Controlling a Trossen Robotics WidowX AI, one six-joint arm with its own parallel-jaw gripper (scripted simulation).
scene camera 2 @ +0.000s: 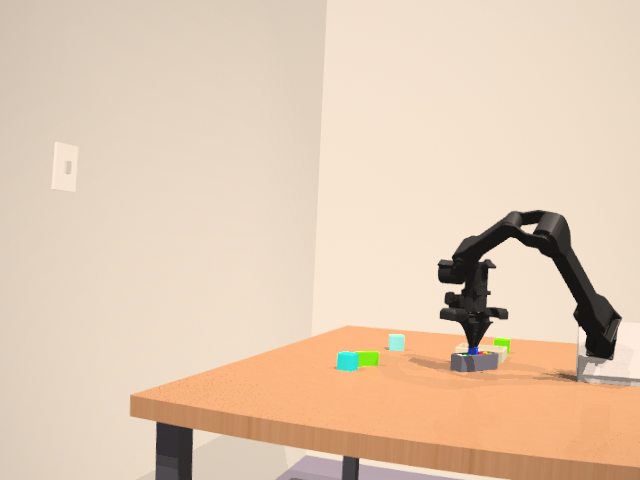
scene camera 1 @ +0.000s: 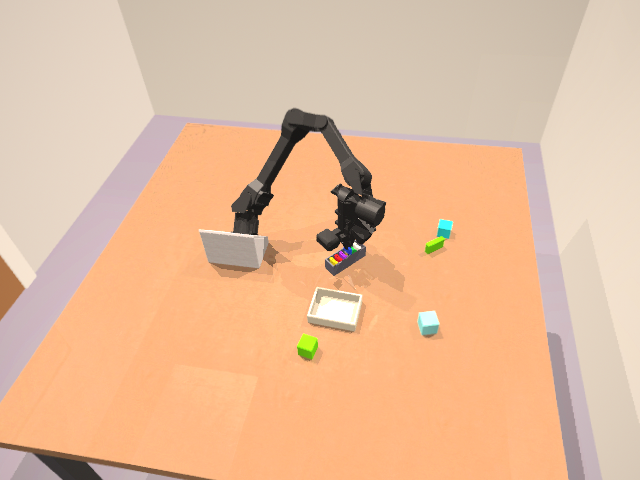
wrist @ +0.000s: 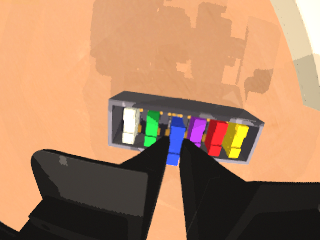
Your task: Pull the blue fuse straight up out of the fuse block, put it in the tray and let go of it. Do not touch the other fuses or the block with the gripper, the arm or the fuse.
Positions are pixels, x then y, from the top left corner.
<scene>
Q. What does my gripper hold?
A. A blue fuse.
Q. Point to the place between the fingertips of my gripper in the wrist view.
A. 174, 143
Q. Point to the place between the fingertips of my gripper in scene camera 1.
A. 347, 248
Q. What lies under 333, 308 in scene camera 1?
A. A white tray.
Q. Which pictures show my gripper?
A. Scene camera 2, scene camera 1 and the wrist view: all of them.
</scene>
